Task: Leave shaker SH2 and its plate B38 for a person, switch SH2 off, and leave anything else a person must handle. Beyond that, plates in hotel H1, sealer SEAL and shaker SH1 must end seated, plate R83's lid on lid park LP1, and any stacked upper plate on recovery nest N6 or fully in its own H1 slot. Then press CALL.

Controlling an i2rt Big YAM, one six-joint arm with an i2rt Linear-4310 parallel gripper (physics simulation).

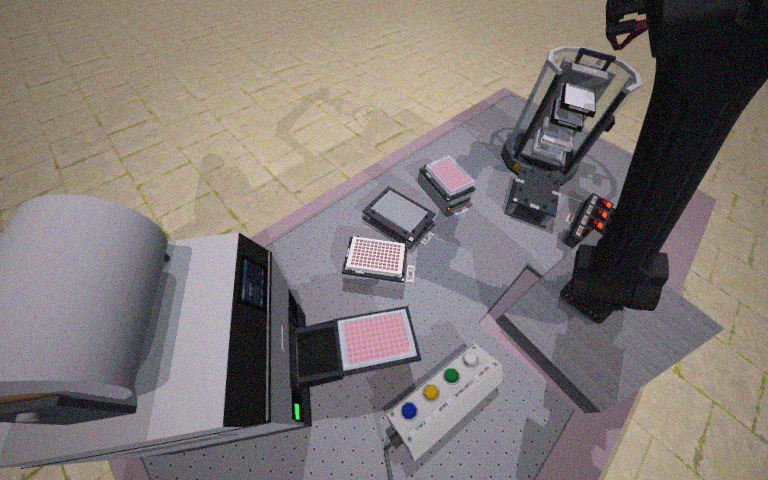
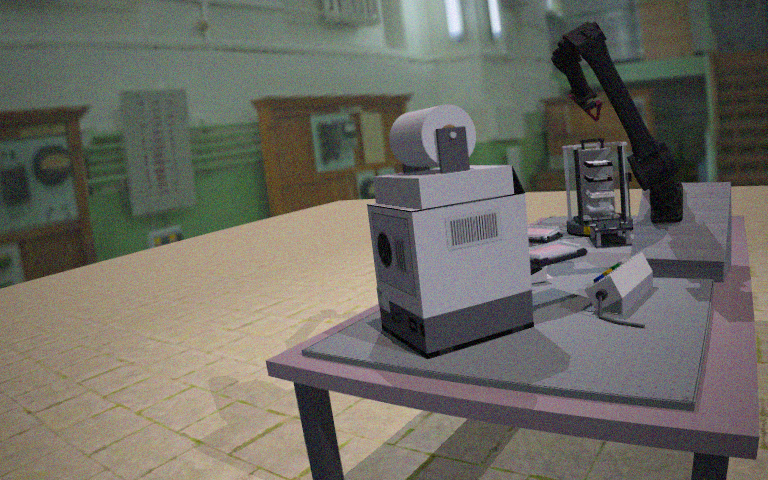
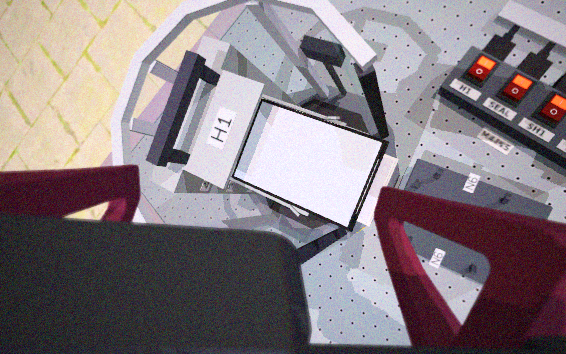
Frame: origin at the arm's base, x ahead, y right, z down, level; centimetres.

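Where they show: gripper, fingertip midpoint: [image 1: 617, 30] [image 2: 591, 114] [image 3: 263, 191]; arm's base at its link origin: [image 1: 599, 285] [image 2: 667, 204].
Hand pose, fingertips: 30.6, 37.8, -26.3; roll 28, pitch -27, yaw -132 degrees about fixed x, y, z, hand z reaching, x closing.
Things, the pixels of their top centre, and the offset from my fingertips, as dx, dy, dz. "spot": a spot on its surface instead.
- hotel H1 at its top centre: [image 3: 215, 122] [image 1: 599, 58] [image 2: 594, 139] +2.1, +9.0, +8.8
- white-topped plate at its top centre: [image 3: 302, 160] [image 1: 580, 96] [image 2: 597, 161] +0.4, +4.5, +16.8
- Nest N6 at its top centre: [image 3: 463, 224] [image 1: 540, 185] [image 2: 608, 219] -6.6, -11.1, +35.1
- Sealer at its top centre: [image 1: 21, 269] [image 2: 433, 107] +4.2, -98.1, -2.9
- grey-topped unit at its top centre: [image 1: 399, 209] +13.9, -47.2, +38.2
- red-welled plate at its top centre: [image 1: 376, 254] +6.3, -62.1, +35.8
- SEAL at a spot on its surface: [image 3: 515, 90] spot: -23.2, -3.0, +37.5
- button box at its top centre: [image 1: 452, 394] [image 2: 620, 262] -24.4, -71.1, +34.4
- blue button at its top centre: [image 1: 410, 410] -21.4, -78.3, +35.3
- H1's black handle at a spot on its surface: [image 3: 177, 112] spot: +3.9, +12.1, +8.9
My open, empty gripper [image 1: 627, 38] [image 2: 592, 108] [image 3: 260, 181] hangs above hotel H1 [image 1: 514, 158] [image 3: 207, 120]. A white-topped plate [image 1: 579, 97] [image 2: 598, 163] [image 3: 310, 162] lies highest in H1; several plates are below. Nest N6 [image 1: 534, 195] [image 3: 515, 202] holds no plate. Sealer [image 1: 195, 339] [image 2: 475, 260] has its tray out, bearing a pink plate [image 1: 376, 337]. Another pink plate [image 1: 449, 174], a grey-topped unit [image 1: 398, 210] and a red-welled plate [image 1: 374, 255] stand between; their labels are unreadable. MAINS switches H1, SEAL [image 3: 515, 90] and SH1 glow; a fourth is cut off.
The button box [image 1: 447, 407] [image 2: 628, 285] stands in front of the sealer tray, with a blue button [image 1: 408, 410] at its CALL end. H1's black handle [image 3: 177, 112] and clear curved walls rise under the gripper. The arm's base stands on a raised grey board [image 1: 640, 350].
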